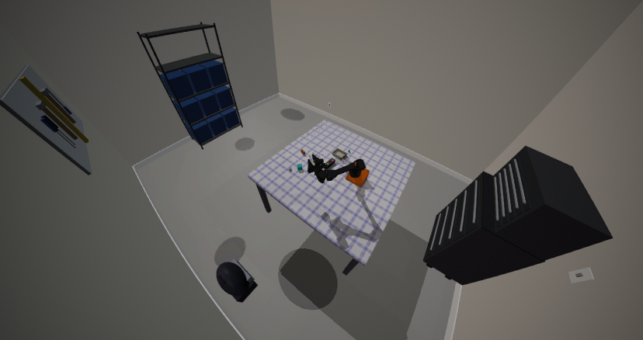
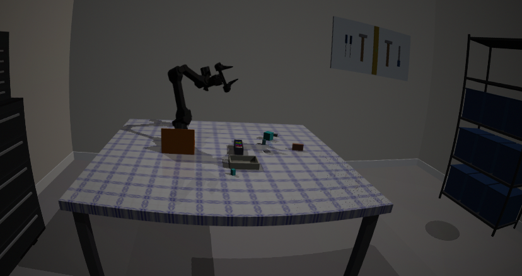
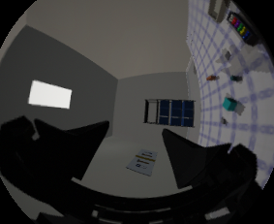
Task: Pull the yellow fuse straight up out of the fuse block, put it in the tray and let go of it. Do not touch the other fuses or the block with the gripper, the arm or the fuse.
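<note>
Right now the yellow fuse is 350 mm below my gripper tip, 300 mm to the right of it and 30 mm behind it. From my gripper tip the other things lie so: small grey piece: 370 mm below, 340 mm to the right, 120 mm ahead; then teal cube: 350 mm below, 200 mm ahead, 120 mm to the right; then brown block: 360 mm below, 330 mm to the right, 300 mm ahead.
</note>
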